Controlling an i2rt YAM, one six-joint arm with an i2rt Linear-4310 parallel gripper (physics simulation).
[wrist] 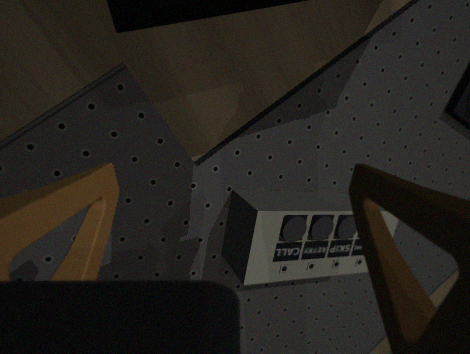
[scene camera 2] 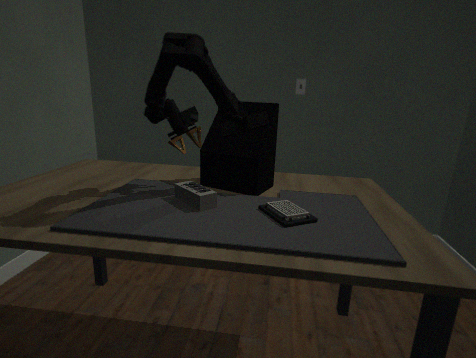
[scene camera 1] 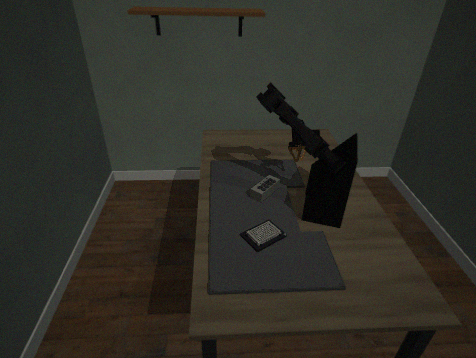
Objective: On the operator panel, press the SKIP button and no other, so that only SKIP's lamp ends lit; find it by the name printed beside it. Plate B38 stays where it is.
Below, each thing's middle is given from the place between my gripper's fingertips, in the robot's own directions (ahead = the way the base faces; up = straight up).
I see my gripper 180 mm short of the operator panel (wrist: 252,246), 10 mm to the right of it and 120 mm above it.
